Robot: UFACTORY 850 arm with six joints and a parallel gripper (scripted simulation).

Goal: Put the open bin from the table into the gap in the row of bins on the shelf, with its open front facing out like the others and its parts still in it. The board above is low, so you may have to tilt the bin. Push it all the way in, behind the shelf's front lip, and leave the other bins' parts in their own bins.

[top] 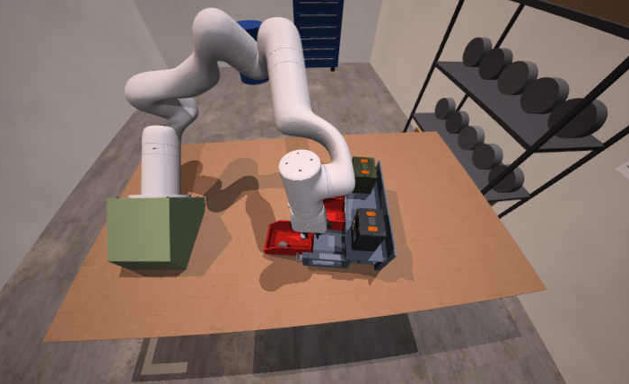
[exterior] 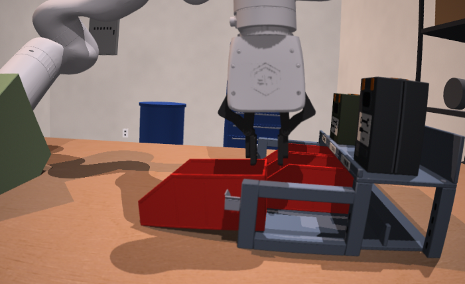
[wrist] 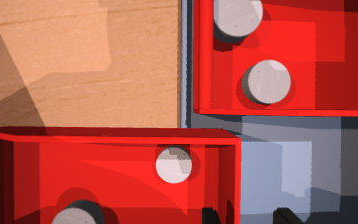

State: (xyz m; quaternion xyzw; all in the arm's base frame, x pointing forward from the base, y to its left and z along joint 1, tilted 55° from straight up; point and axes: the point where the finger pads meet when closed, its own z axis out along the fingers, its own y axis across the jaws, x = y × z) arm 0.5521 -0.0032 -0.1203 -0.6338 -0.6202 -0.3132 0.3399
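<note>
My hand is 100 mm past the grey disc, 20 mm to the left of it and 100 mm above it. The rest, counted from my hand: grey shelf (100 mm ahead, 110 mm to the left, 50 mm below).
</note>
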